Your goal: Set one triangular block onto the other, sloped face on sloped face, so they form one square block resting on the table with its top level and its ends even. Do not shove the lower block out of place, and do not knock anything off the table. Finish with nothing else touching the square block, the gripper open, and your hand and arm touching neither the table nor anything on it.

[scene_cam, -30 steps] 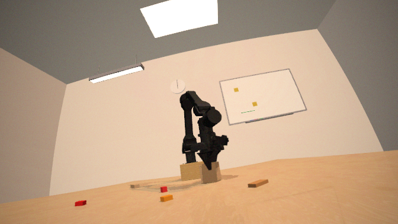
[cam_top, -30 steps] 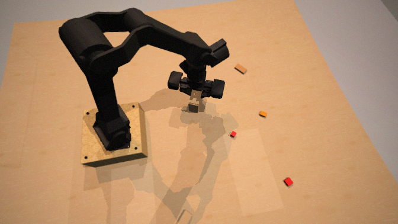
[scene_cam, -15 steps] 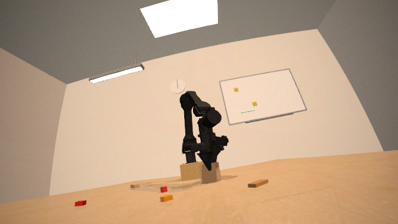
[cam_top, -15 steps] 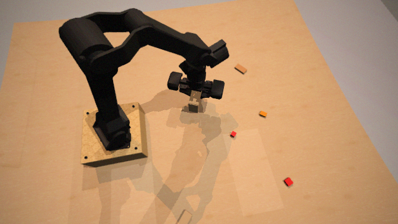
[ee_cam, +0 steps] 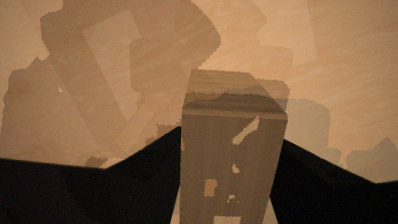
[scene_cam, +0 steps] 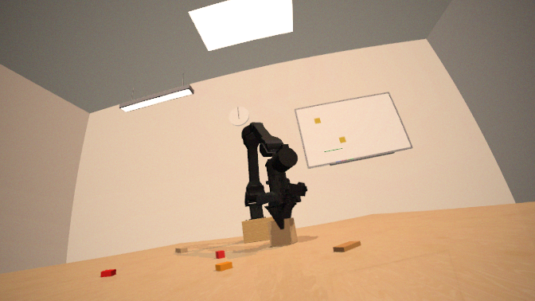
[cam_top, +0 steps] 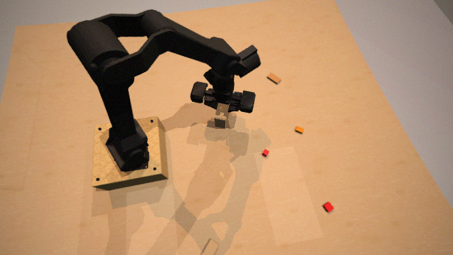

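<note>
The triangular block is 1 cm to the left of my gripper tip and 1 cm above it. Also, from my gripper tip: red cube (16 cm to the right, 11 cm ahead, 3 cm below); orange block (25 cm ahead, 9 cm to the right, 4 cm below).
</note>
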